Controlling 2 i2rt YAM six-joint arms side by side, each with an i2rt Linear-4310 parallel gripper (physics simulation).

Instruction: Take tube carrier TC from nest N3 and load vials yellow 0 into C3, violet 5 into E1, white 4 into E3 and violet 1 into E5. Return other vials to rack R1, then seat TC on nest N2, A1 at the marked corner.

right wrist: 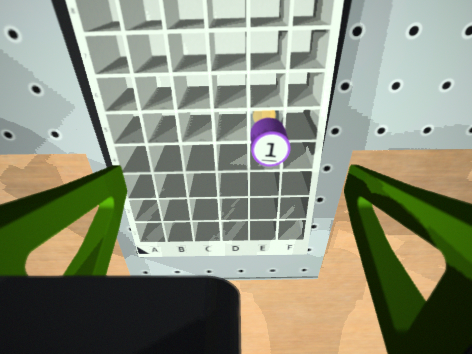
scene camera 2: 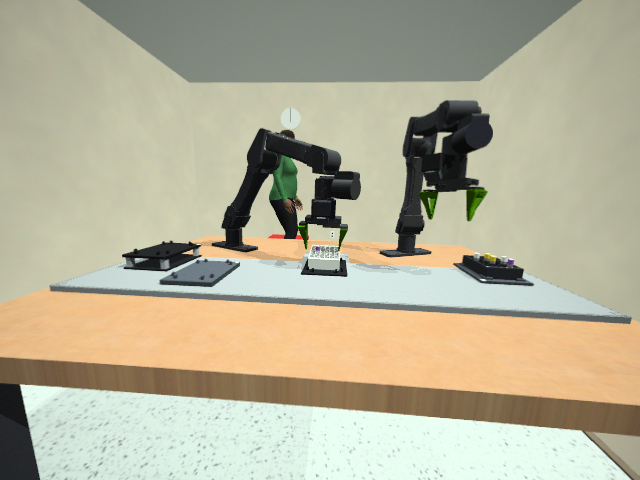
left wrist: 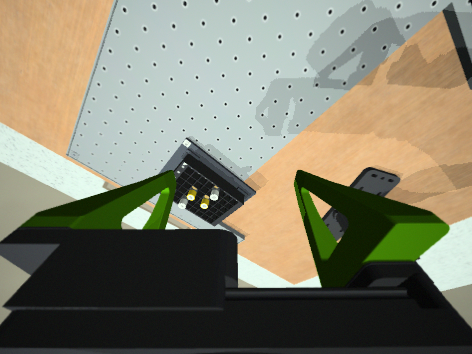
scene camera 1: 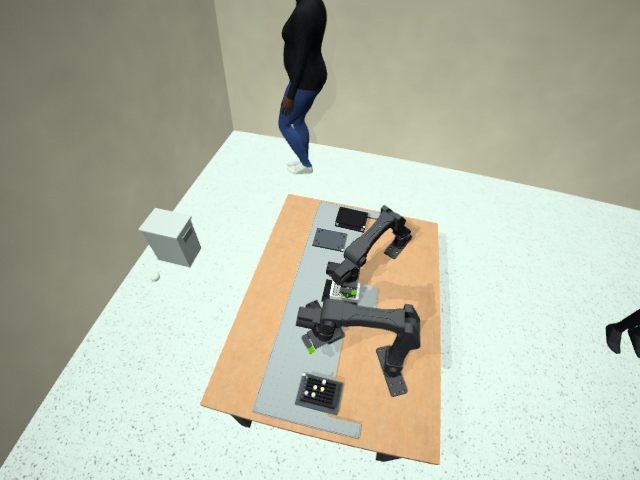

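Pixels of known places: left gripper, fingertip midpoint: (scene camera 2: 448,220) (left wrist: 235,176) (scene camera 1: 321,344); right gripper, fingertip midpoint: (right wrist: 235,177) (scene camera 2: 322,249) (scene camera 1: 349,288); left arm's base, link origin: (scene camera 2: 405,253) (scene camera 1: 390,370); right arm's base, link origin: (scene camera 2: 234,247) (scene camera 1: 398,245).
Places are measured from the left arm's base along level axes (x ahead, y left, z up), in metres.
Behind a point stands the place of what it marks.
Observation:
White tube carrier TC (scene camera 1: 336,290) @(z 0.034, x 0.130, y -0.390 m) (scene camera 2: 324,263) @(z 0.036, x 0.153, y -0.402 m) (right wrist: 222,248) @(z 0.059, x 0.042, y -0.354 m) sits on a black nest (scene camera 2: 324,273) @(z 0.018, x 0.179, y -0.413 m) mid-board. Violet vial 1 (scene camera 2: 317,248) @(z 0.066, x 0.098, y -0.402 m) (right wrist: 269,140) @(z 0.072, x 0.098, y -0.400 m) stands upright in its E5. My right gripper (scene camera 1: 349,293) @(z 0.055, x 0.077, y -0.378 m) (scene camera 2: 323,248) @(z 0.055, x 0.077, y -0.378 m) (right wrist: 235,177) @(z 0.055, x 0.077, y -0.378 m) is open just above the carrier, its fingers apart at the carrier's two long sides. My left gripper (scene camera 1: 323,342) @(z 0.162, x 0.276, y -0.112 m) (scene camera 2: 450,219) @(z 0.162, x 0.276, y -0.112 m) (left wrist: 235,176) @(z 0.162, x 0.276, y -0.112 m) is open and empty, high above the board. Black rack R1 (scene camera 1: 330,401) @(z 0.021, x 0.272, y 0.063 m) (scene camera 2: 488,268) @(z 0.047, x 0.345, y -0.038 m) (left wrist: 227,211) @(z 0.049, x 0.253, y 0.043 m) holds two yellow vials, two white ones and a violet one; their numbers are unreadable. Nest labels are also unreadable.
A low dark grey nest plate (scene camera 1: 329,238) @(z 0.025, x 0.084, y -0.703 m) (scene camera 2: 200,272) @(z 0.025, x 0.102, y -0.708 m) lies beside the raised black platform (scene camera 1: 351,218) @(z 0.052, x -0.062, y -0.797 m) (scene camera 2: 165,250) @(z 0.052, x -0.046, y -0.804 m), toward the left in scene camera 2. All stand on the grey perforated board (scene camera 1: 289,356) @(z 0.013, x 0.392, y -0.141 m) (scene camera 2: 382,294) @(z 0.013, x 0.333, y -0.342 m) (left wrist: 165,60) @(z 0.013, x 0.391, y -0.160 m). The two arms' forearms are close together in scene camera 1.

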